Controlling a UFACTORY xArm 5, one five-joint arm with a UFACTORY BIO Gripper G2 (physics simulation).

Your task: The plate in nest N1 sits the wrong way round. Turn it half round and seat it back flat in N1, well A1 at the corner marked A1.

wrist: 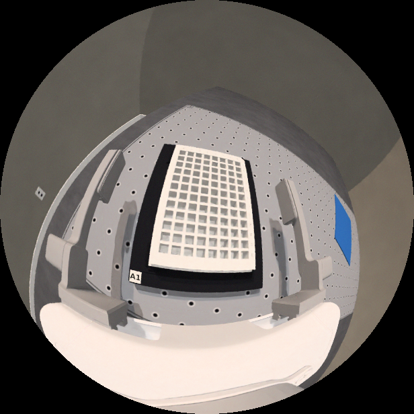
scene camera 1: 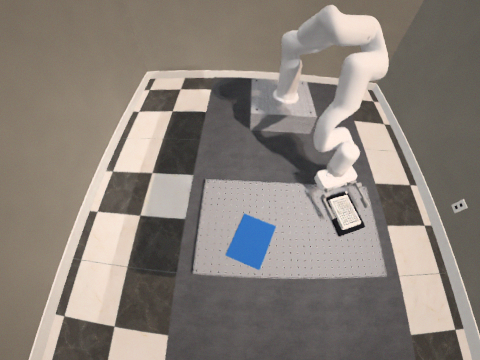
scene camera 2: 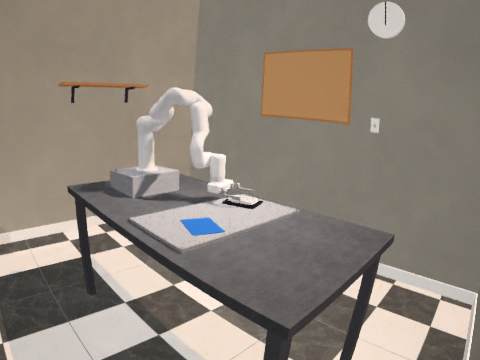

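Observation:
The white plate, a grid of square wells, lies in the black nest on the right part of the pegboard. In the wrist view more black shows along the plate's left side than its right. The A1 label is on the nest's near left corner. A small cut shows at the plate's far right corner. Lettering on the plate is not readable. My gripper is open and empty, above the nest, with one finger out to each side of the plate, touching neither.
A flat blue rectangle lies on the left part of the grey pegboard. The arm's grey base block stands at the back of the dark table.

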